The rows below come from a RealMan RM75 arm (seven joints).
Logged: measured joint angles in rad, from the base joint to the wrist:
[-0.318 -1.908 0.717 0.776 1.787 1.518 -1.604]
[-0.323 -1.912 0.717 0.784 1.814 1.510 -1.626]
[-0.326 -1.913 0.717 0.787 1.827 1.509 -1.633]
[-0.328 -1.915 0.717 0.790 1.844 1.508 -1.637]
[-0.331 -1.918 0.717 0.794 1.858 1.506 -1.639]
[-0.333 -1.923 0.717 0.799 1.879 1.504 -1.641]
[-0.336 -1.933 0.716 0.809 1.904 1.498 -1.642]
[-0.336 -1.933 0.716 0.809 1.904 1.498 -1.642]
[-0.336 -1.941 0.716 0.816 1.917 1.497 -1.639]
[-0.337 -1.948 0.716 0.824 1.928 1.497 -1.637]
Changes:
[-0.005 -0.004 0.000 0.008 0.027 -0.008 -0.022]
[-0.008 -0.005 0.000 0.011 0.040 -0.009 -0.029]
[-0.010 -0.007 0.000 0.014 0.057 -0.010 -0.033]
[-0.013 -0.010 0.000 0.018 0.071 -0.012 -0.035]
[-0.015 -0.015 0.000 0.023 0.092 -0.014 -0.037]
[-0.018 -0.025 -0.001 0.033 0.117 -0.020 -0.038]
[-0.018 -0.025 -0.001 0.033 0.117 -0.020 -0.038]
[-0.018 -0.033 -0.001 0.040 0.130 -0.021 -0.035]
[-0.019 -0.040 -0.001 0.048 0.141 -0.021 -0.033]

